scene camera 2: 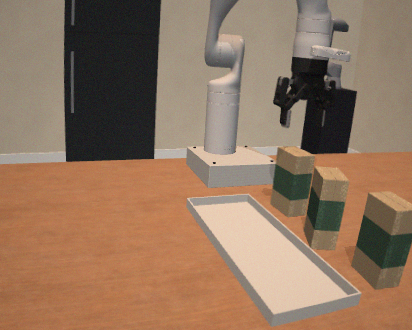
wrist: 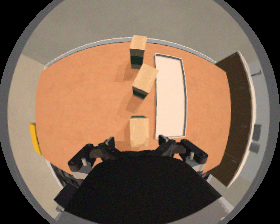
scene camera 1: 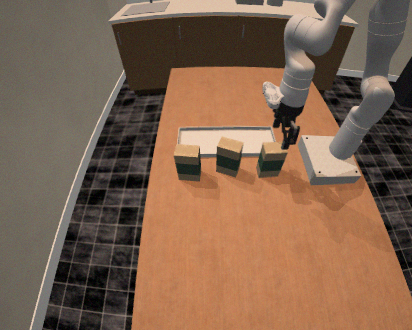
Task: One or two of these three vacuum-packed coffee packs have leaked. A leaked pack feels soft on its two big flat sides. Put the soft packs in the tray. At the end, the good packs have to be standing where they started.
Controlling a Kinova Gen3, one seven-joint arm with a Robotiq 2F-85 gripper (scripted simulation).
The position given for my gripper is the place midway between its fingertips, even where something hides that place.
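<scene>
My gripper [wrist: 136, 140] is there in the wrist view, and I see the gripper [scene camera 1: 279, 137] in another view and my gripper [scene camera 2: 302, 126] in yet another. There is also a white tray [scene camera 1: 207, 138]. I find the tray [scene camera 2: 288, 274] again, and the wrist view gives me the tray [wrist: 171, 93] too.
</scene>
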